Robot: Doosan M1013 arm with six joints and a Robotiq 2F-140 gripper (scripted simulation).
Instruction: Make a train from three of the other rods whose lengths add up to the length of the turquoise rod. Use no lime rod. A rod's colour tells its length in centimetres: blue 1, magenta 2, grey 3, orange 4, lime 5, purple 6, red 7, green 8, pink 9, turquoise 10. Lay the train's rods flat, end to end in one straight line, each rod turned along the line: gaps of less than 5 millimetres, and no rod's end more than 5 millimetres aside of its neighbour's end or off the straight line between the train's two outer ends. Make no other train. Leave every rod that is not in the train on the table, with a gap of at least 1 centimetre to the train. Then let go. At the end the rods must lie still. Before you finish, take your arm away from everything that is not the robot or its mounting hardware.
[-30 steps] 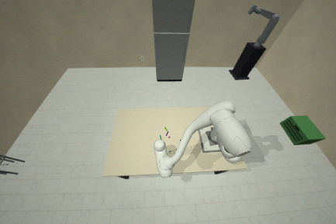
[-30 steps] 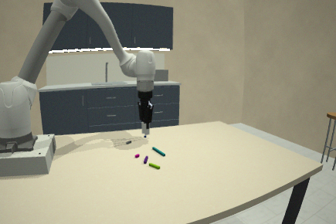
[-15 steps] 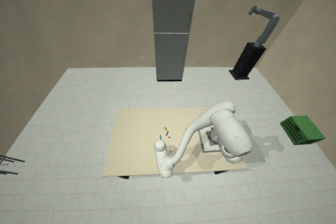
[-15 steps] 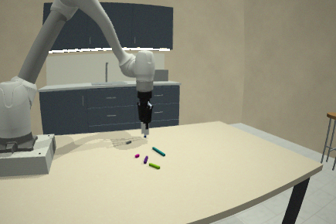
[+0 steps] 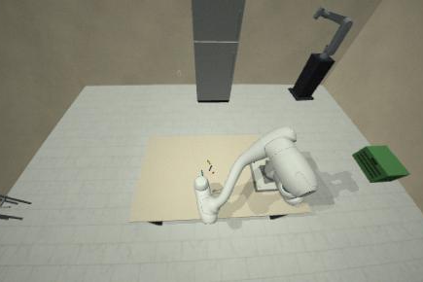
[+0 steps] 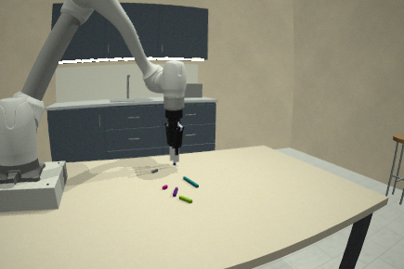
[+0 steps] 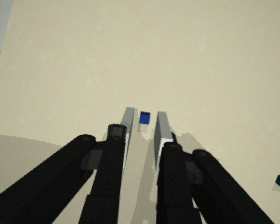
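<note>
Now: hand 5 cm above the small blue rod. The rest, counted from my hand: turquoise rod 22 cm to the right, 5 cm below, 2 cm behind; grey rod 11 cm behind, 6 cm to the right, 5 cm below; magenta rod 23 cm to the right, 13 cm behind, 5 cm below.
</note>
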